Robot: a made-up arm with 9 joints. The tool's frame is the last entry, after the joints.
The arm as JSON. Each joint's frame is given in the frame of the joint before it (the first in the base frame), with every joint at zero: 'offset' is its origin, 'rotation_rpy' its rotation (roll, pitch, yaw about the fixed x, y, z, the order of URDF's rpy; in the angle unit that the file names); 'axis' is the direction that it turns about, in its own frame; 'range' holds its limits. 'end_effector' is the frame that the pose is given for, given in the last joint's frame.
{
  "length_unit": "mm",
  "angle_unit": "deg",
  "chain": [
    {
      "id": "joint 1",
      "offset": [
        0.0,
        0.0,
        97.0
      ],
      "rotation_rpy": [
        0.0,
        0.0,
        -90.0
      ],
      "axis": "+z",
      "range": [
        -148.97,
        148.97
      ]
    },
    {
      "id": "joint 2",
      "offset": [
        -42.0,
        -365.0,
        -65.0
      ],
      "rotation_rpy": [
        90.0,
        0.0,
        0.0
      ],
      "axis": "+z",
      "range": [
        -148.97,
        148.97
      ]
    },
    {
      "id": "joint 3",
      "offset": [
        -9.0,
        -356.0,
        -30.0
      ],
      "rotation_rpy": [
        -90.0,
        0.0,
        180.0
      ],
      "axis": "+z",
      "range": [
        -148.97,
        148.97
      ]
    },
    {
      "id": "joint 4",
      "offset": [
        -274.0,
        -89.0,
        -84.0
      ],
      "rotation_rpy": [
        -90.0,
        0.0,
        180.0
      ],
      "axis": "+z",
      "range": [
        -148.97,
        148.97
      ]
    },
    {
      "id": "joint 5",
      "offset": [
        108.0,
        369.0,
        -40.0
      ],
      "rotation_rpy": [
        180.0,
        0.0,
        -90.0
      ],
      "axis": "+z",
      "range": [
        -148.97,
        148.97
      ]
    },
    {
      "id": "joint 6",
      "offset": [
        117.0,
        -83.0,
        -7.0
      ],
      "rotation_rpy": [
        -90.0,
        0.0,
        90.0
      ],
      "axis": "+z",
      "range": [
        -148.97,
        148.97
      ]
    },
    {
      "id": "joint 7",
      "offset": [
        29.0,
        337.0,
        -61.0
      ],
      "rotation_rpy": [
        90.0,
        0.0,
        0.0
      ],
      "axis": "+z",
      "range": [
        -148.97,
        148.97
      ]
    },
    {
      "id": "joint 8",
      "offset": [
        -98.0,
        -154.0,
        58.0
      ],
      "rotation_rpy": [
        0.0,
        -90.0,
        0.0
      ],
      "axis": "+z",
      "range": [
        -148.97,
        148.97
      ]
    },
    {
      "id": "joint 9",
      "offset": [
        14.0,
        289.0,
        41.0
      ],
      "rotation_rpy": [
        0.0,
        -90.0,
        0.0
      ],
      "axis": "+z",
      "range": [
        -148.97,
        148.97
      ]
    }
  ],
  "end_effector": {
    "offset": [
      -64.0,
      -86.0,
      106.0
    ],
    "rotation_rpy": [
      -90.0,
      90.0,
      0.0
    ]
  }
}
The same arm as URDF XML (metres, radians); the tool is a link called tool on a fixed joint. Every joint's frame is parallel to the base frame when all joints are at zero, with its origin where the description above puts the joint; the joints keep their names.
<robot name="arm">
  <joint name="joint 1" type="revolute">
    <parent link="base_link"/>
    <child link="link1"/>
    <origin xyz="0.0000 0.0000 0.0970"/>
    <axis xyz="0 0 1"/>
    <limit lower="-2.6000" upper="2.6000"/>
  </joint>
  <joint name="joint 2" type="revolute">
    <parent link="link1"/>
    <child link="link2"/>
    <origin xyz="-0.3650 0.0420 -0.0650"/>
    <axis xyz="-1 0 0"/>
    <limit lower="-2.6000" upper="2.6000"/>
  </joint>
  <joint name="joint 3" type="revolute">
    <parent link="link2"/>
    <child link="link3"/>
    <origin xyz="0.0300 0.0090 -0.3560"/>
    <axis xyz="0 0 -1"/>
    <limit lower="-2.6000" upper="2.6000"/>
  </joint>
  <joint name="joint 4" type="revolute">
    <parent link="link3"/>
    <child link="link4"/>
    <origin xyz="-0.0890 -0.2740 0.0840"/>
    <axis xyz="-1 0 0"/>
    <limit lower="-2.6000" upper="2.6000"/>
  </joint>
  <joint name="joint 5" type="revolute">
    <parent link="link4"/>
    <child link="link5"/>
    <origin xyz="0.0400 -0.1080 0.3690"/>
    <axis xyz="1 0 0"/>
    <limit lower="-2.6000" upper="2.6000"/>
  </joint>
  <joint name="joint 6" type="revolute">
    <parent link="link5"/>
    <child link="link6"/>
    <origin xyz="-0.0070 -0.0830 -0.1170"/>
    <axis xyz="0 0 1"/>
    <limit lower="-2.6000" upper="2.6000"/>
  </joint>
  <joint name="joint 7" type="revolute">
    <parent link="link6"/>
    <child link="link7"/>
    <origin xyz="-0.3370 0.0290 -0.0610"/>
    <axis xyz="1 0 0"/>
    <limit lower="-2.6000" upper="2.6000"/>
  </joint>
  <joint name="joint 8" type="revolute">
    <parent link="link7"/>
    <child link="link8"/>
    <origin xyz="0.0580 -0.0980 -0.1540"/>
    <axis xyz="0 -1 0"/>
    <limit lower="-2.6000" upper="2.6000"/>
  </joint>
  <joint name="joint 9" type="revolute">
    <parent link="link8"/>
    <child link="link9"/>
    <origin xyz="0.0140 -0.0410 0.2890"/>
    <axis xyz="-1 0 0"/>
    <limit lower="-2.6000" upper="2.6000"/>
  </joint>
  <joint name="tool_fixed" type="fixed">
    <parent link="link9"/>
    <child link="tool"/>
    <origin xyz="-0.1060 0.0640 -0.0860"/>
  </joint>
  <link name="base_link"/>
  <link name="link1"/>
  <link name="link2"/>
  <link name="link3"/>
  <link name="link4"/>
  <link name="link5"/>
  <link name="link6"/>
  <link name="link7"/>
  <link name="link8"/>
  <link name="link9"/>
  <link name="tool"/>
</robot>

